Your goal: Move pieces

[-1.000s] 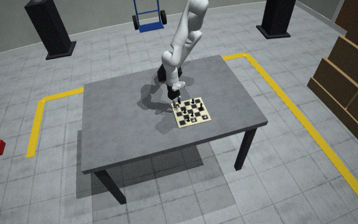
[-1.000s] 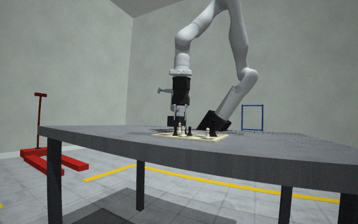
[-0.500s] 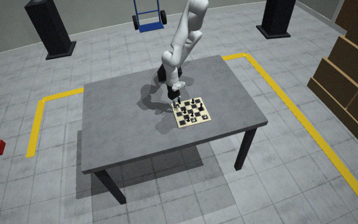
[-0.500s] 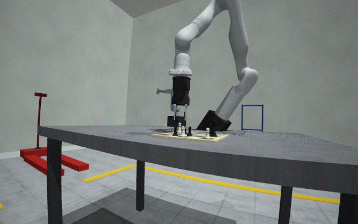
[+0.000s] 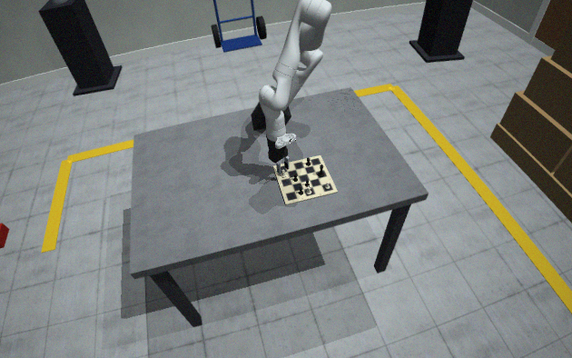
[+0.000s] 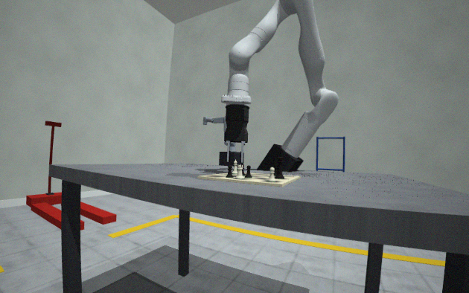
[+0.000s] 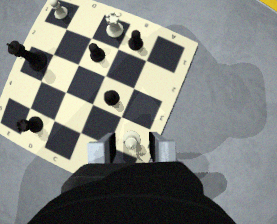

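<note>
The tall black piece lies 2 cm ahead of my hand, 16 cm to the left of it and 2 cm below it. From my hand the other things lie so: white pawn (10 cm ahead, 17 cm to the left, 4 cm below); chessboard (3 cm ahead, 8 cm to the left, 6 cm below).
</note>
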